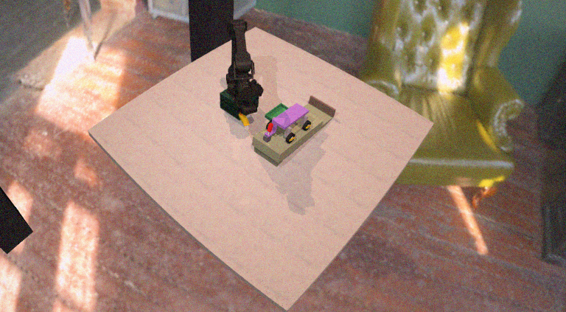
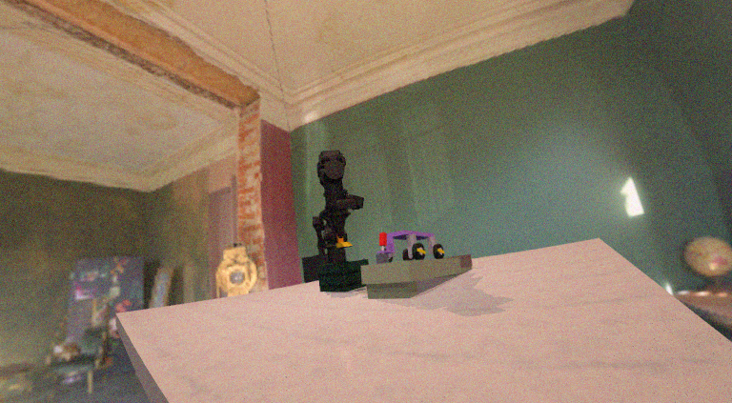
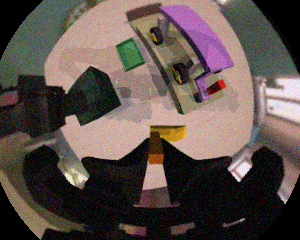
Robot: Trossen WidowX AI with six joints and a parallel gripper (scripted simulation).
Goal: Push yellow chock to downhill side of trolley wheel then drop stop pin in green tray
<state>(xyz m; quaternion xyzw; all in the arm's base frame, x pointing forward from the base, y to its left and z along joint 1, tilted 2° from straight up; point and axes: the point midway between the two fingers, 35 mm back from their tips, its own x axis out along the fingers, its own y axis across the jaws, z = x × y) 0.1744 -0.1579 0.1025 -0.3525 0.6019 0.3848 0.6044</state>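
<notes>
Right now my gripper tip is 20 mm short of the yellow chock, 10 mm to the left of it and 10 mm above it. Also, from my gripper tip: purple trolley: 160 mm ahead, 130 mm to the left, 60 mm below; red-headed stop pin: 140 mm ahead, 20 mm to the left, 40 mm below; ramp: 160 mm ahead, 140 mm to the left, 130 mm below.
</notes>
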